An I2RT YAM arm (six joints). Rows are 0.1 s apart.
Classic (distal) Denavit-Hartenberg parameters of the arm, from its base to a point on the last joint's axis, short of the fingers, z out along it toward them. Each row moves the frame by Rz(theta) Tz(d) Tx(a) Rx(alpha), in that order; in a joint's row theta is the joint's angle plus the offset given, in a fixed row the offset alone. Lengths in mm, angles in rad.
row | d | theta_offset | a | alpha
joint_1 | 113.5 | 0 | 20 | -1.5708
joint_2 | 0 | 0 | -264 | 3.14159
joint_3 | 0 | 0.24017 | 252.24 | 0
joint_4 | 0 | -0.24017 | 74 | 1.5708
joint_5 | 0 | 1.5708 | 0 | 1.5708
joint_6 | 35.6 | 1.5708 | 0 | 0
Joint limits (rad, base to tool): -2.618..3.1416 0..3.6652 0..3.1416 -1.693..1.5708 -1.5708..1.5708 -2.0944..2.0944
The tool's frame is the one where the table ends.
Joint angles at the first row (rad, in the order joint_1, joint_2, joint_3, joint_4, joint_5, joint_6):
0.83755 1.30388 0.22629 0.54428 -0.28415 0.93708
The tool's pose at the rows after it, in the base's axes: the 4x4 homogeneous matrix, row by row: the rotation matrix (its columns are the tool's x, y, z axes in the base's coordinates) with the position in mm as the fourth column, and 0 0 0 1 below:
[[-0.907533 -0.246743 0.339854 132.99], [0.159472 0.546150 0.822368 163.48], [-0.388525 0.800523 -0.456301 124.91], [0 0 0 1]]
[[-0.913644 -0.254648 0.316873 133.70], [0.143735 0.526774 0.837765 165.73], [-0.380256 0.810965 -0.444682 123.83], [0 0 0 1]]
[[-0.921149 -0.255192 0.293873 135.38], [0.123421 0.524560 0.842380 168.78], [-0.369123 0.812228 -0.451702 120.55], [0 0 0 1]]
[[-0.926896 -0.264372 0.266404 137.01], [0.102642 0.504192 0.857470 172.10], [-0.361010 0.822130 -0.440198 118.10], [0 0 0 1]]
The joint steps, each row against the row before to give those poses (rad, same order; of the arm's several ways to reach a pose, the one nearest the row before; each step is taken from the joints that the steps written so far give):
-0.00002 0.00706 -0.02132 0.06331 -0.01834 0.02114
0.00002 0.02505 0.00219 0.03166 -0.02880 0.00251
0.00040 0.03793 0.01003 0.01537 -0.02107 -0.00375
-0.00040 0.04082 0.00608 0.04183 -0.03307 -0.00019

